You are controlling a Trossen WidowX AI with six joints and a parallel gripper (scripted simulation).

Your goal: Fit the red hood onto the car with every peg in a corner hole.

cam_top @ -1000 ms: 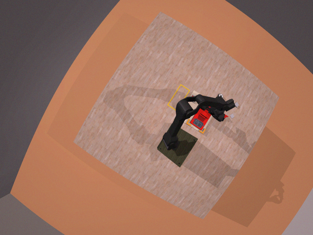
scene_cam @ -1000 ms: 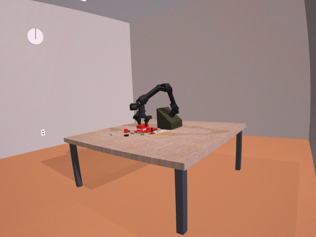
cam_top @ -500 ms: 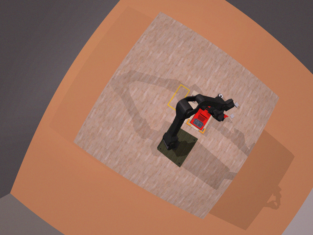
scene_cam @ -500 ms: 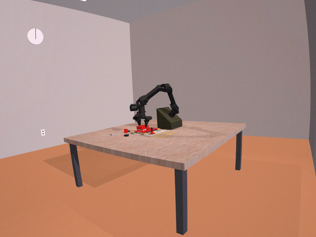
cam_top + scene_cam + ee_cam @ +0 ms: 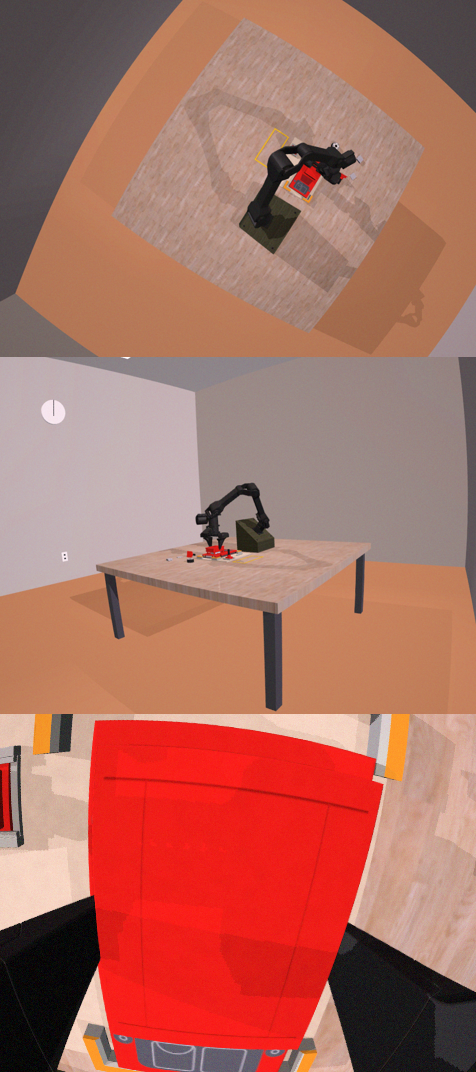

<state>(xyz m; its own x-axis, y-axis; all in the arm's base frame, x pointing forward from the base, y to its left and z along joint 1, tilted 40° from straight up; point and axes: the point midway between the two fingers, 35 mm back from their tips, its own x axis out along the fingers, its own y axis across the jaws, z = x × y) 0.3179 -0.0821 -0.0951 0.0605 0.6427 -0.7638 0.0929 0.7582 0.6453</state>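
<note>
Right now my gripper tip is 1 cm below the red hood. The rest, counted from my gripper tip: grey engine block 3 cm below, 1 cm to the left; then white wheel 16 cm ahead, 6 cm to the right, 4 cm below.
</note>
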